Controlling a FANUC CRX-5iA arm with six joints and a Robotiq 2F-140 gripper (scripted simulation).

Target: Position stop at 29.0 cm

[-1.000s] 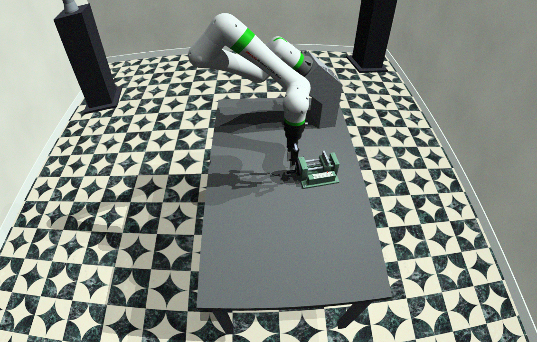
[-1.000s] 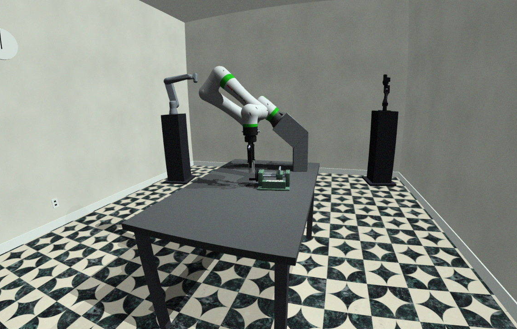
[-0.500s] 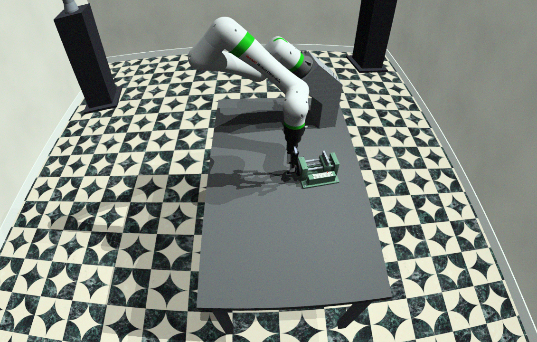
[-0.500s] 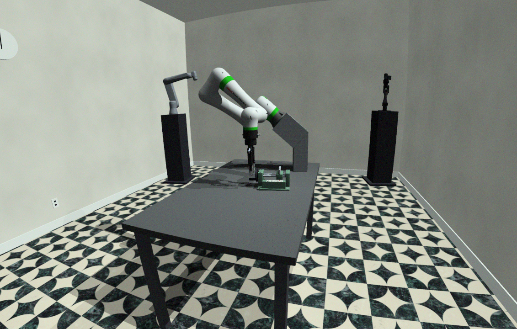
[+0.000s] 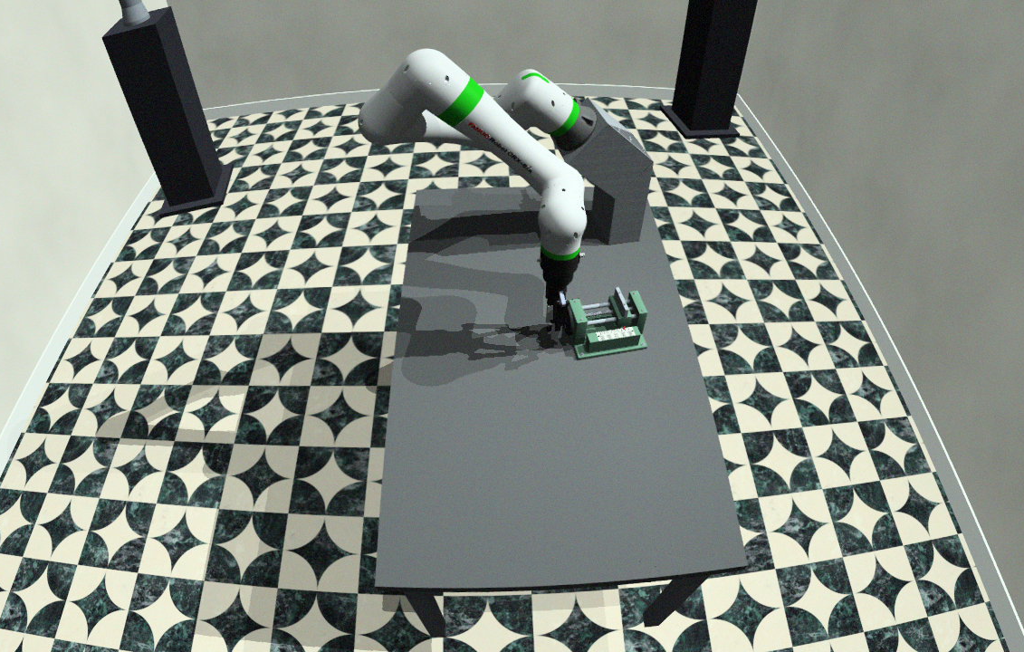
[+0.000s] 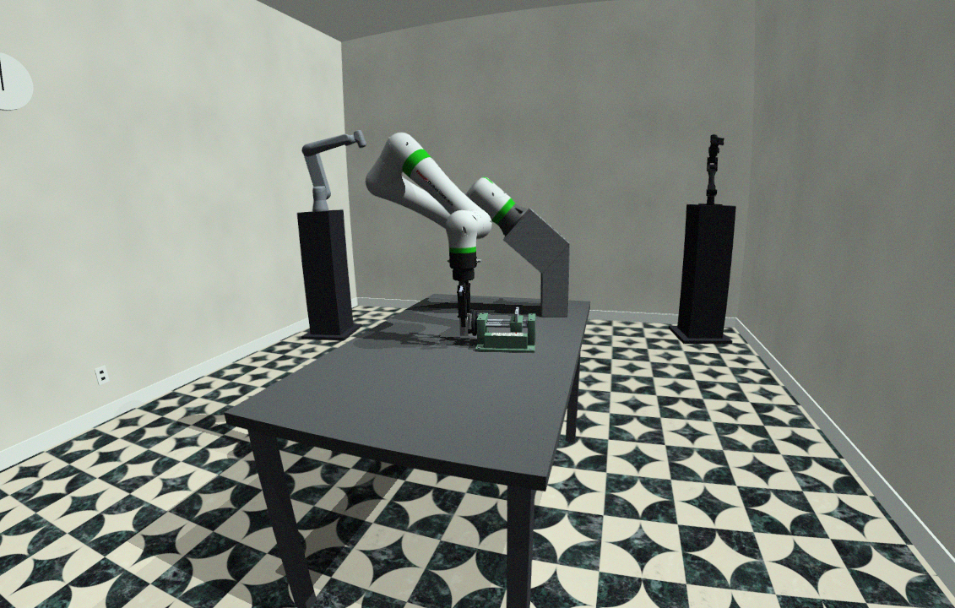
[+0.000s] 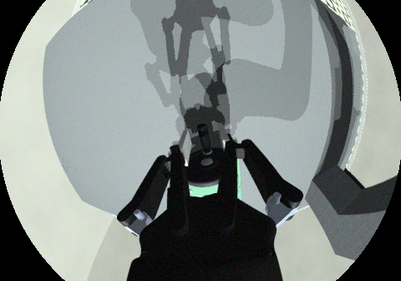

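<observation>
My gripper is now 20 mm to the right of the black handwheel and 20 mm above it. Round my hand: green stop fixture: 20 mm ahead, 180 mm to the left, 20 mm above.
</observation>
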